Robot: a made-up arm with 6 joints.
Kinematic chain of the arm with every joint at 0, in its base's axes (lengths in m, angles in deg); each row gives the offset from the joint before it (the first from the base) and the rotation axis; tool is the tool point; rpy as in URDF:
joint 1: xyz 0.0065 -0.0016 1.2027 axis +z
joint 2: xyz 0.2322 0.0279 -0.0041 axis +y
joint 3: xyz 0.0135 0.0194 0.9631 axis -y
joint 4: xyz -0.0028 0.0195 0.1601 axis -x
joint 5: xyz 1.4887 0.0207 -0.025 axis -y
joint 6: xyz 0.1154 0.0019 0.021 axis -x
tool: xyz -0.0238 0.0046 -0.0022 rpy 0 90 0
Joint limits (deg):
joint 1: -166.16..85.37
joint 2: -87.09..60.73
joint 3: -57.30..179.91
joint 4: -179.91..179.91
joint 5: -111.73..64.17
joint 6: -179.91..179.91
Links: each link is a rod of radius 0.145 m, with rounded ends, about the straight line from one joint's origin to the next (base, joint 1, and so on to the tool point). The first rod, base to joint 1, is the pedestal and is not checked.
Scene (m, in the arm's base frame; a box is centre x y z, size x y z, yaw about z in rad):
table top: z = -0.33
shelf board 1: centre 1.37 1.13 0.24 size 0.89 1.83 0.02 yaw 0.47
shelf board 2: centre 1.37 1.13 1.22 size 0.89 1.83 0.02 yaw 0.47
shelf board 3: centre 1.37 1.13 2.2 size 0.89 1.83 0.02 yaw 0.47
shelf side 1: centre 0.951 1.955 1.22 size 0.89 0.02 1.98 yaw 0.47
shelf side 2: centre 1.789 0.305 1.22 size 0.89 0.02 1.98 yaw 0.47
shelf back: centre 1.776 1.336 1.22 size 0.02 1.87 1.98 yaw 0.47
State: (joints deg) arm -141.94 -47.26 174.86 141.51 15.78 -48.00
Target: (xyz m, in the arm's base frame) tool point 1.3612 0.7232 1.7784
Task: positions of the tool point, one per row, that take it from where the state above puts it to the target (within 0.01 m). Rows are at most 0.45 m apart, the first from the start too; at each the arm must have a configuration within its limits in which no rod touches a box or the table.
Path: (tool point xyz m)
1: 1.0011 1.2017 0.8507
2: 0.6694 1.4179 0.9837
3: 0.2911 1.5344 1.1154
4: -0.1021 1.5426 1.2451
5: -0.4780 1.4437 1.3721
6: -0.1460 1.5287 1.4258
7: 0.1998 1.5357 1.4796
8: 0.5410 1.4627 1.5336
9: 0.8582 1.3126 1.5874
10: 1.1340 1.0930 1.6413
11: 1.3531 0.8148 1.6946
12: 1.3589 0.7695 1.7373
13: 1.3612 0.7231 1.7785

